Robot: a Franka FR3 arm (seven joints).
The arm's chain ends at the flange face. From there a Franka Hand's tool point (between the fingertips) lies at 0.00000 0.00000 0.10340 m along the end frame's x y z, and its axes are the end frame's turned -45 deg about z.
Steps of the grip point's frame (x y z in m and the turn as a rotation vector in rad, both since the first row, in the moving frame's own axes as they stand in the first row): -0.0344, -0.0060, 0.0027, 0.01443, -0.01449, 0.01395; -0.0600, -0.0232, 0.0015, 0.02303, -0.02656, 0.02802; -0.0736, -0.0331, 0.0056, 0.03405, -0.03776, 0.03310; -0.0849, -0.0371, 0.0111, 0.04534, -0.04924, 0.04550; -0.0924, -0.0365, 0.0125, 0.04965, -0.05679, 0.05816
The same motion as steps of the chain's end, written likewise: -0.0265, 0.0201, 0.0027, -0.00004, -0.02045, 0.01395; -0.0552, 0.0258, 0.0016, -0.00250, -0.03507, 0.02802; -0.0702, 0.0285, 0.0057, -0.00262, -0.05078, 0.03310; -0.0794, 0.0337, 0.0113, -0.00276, -0.06688, 0.04550; -0.0834, 0.0392, 0.0128, -0.00505, -0.07526, 0.05816
